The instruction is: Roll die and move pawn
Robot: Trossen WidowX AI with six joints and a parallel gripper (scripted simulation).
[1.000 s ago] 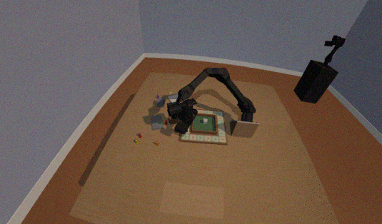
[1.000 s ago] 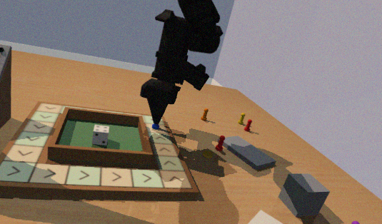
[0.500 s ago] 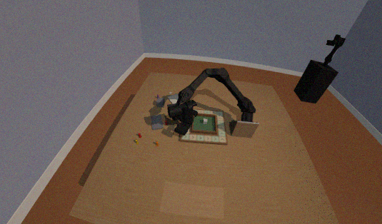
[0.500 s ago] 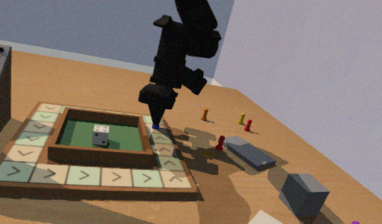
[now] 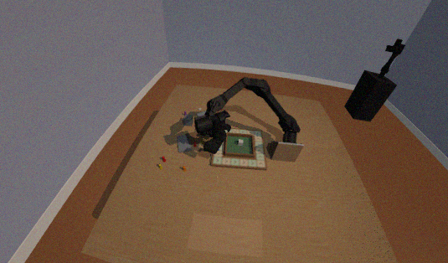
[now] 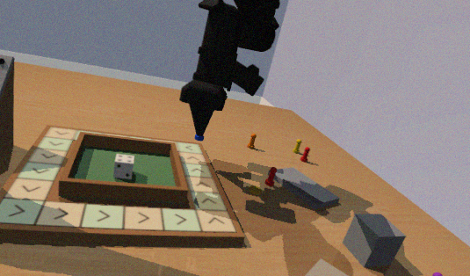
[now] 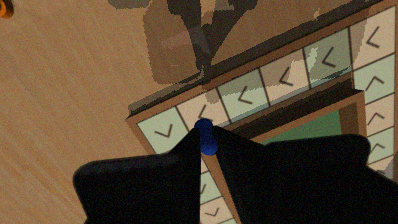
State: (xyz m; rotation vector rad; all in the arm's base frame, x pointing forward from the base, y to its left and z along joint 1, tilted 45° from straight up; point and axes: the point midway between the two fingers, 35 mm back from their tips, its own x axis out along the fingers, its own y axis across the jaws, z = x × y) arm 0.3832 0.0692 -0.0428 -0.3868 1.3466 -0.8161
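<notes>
Right now the green dice tray is 110 mm behind my gripper tip, 80 mm to the right of it and 50 mm below it. Round my gripper tip: orange pawn (150 mm ahead, 120 mm to the left, 40 mm below); then blue pawn (10 mm above); then white die (120 mm behind, 90 mm to the right, 30 mm below).
</notes>
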